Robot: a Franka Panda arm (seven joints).
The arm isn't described. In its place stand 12 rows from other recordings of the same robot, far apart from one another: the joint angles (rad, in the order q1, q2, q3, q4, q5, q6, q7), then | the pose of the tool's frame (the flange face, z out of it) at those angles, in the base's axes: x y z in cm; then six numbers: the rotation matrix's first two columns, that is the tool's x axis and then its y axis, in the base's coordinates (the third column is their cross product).
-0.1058, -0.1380, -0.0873, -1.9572, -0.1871, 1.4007, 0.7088 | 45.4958, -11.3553, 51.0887, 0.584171, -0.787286, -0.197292, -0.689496, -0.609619, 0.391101
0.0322, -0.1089, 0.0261, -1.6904, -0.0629, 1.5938, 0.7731 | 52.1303, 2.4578, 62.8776, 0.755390, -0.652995, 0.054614, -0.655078, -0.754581, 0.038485
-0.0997, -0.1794, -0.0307, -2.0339, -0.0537, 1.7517, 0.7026 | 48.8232, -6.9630, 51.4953, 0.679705, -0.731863, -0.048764, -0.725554, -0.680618, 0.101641
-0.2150, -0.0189, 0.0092, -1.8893, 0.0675, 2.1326, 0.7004 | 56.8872, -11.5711, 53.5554, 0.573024, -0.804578, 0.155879, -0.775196, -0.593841, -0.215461
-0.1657, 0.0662, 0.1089, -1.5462, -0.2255, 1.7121, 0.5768 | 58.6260, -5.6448, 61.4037, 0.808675, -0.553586, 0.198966, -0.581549, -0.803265, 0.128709
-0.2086, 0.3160, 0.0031, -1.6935, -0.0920, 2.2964, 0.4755 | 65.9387, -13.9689, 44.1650, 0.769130, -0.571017, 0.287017, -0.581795, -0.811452, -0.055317
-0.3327, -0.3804, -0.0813, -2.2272, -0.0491, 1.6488, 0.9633 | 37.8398, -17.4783, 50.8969, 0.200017, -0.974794, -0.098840, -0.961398, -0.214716, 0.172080
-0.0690, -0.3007, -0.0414, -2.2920, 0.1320, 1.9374, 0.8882 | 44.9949, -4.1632, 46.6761, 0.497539, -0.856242, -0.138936, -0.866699, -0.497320, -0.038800
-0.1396, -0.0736, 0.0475, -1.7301, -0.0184, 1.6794, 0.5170 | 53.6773, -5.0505, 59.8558, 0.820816, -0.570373, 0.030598, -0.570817, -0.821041, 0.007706
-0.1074, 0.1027, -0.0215, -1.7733, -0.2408, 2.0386, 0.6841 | 60.3434, -9.1172, 51.2414, 0.732288, -0.629087, 0.260777, -0.666317, -0.740967, 0.083608
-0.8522, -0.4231, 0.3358, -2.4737, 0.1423, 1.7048, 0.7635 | 33.1583, -17.2406, 41.0887, 0.153964, -0.956348, -0.248382, -0.942859, -0.217376, 0.252517
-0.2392, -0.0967, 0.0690, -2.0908, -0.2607, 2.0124, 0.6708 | 51.6329, -10.3452, 46.9398, 0.745044, -0.649152, 0.153330, -0.666933, -0.721398, 0.186508
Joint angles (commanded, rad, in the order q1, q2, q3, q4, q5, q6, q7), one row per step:
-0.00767, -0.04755, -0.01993, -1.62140, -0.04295, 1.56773, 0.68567
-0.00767, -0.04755, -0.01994, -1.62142, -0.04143, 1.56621, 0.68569
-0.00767, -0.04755, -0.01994, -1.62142, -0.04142, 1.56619, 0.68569
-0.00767, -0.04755, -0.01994, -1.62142, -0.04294, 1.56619, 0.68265
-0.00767, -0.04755, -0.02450, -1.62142, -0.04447, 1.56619, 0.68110
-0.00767, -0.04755, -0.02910, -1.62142, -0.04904, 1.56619, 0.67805
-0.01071, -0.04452, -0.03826, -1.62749, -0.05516, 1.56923, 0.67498
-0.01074, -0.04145, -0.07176, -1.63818, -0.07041, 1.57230, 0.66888
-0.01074, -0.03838, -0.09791, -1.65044, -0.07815, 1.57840, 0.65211
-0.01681, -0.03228, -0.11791, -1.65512, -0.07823, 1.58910, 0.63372
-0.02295, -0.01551, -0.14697, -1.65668, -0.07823, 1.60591, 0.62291
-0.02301, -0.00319, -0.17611, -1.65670, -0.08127, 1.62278, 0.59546
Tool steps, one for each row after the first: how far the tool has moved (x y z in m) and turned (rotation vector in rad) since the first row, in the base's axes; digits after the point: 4 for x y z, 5 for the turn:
-0.0002, 0.0002, -0.0001, 0.00156, 0.00150, -0.00010
-0.0002, 0.0002, -0.0002, 0.00157, 0.00152, -0.00010
-0.0002, 0.0000, -0.0001, 0.00008, 0.00168, 0.00294
-0.0003, -0.0027, -0.0001, -0.00122, 0.00180, -0.00006
-0.0004, -0.0057, -0.0001, -0.00554, 0.00209, -0.00160
0.0003, -0.0131, -0.0043, -0.01103, 0.00858, -0.01050
-0.0004, -0.0331, -0.0107, -0.02407, 0.02069, -0.03740
-0.0010, -0.0482, -0.0176, -0.02961, 0.03176, -0.04600
-0.0004, -0.0625, -0.0223, -0.02873, 0.03332, -0.05287
0.0026, -0.0820, -0.0307, -0.02912, 0.03609, -0.07600
0.0044, -0.0985, -0.0360, -0.03317, 0.03421, -0.07640

